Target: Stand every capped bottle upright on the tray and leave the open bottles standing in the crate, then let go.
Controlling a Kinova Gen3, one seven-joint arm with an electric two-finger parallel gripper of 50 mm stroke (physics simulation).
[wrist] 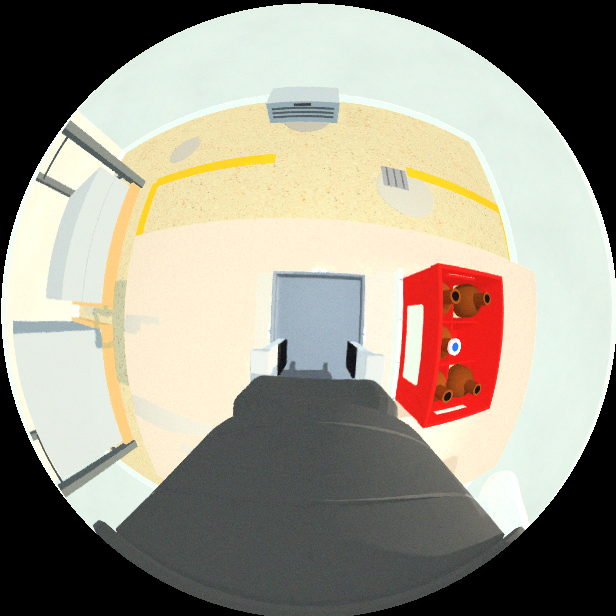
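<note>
A red crate stands on the pale table at the right of the wrist view. It holds several brown bottles standing upright. One in the middle row has a blue cap. The others, such as one in the far row and one in the near row, show dark open mouths. A grey tray lies at the centre, left of the crate, with nothing on it. My gripper is open and empty, above the tray's near edge, with both white fingers apart.
The table's edge runs along the left in orange. White cabinets stand beyond it at the left. Speckled floor with yellow lines, a floor drain and a wall vent lie past the table's far edge.
</note>
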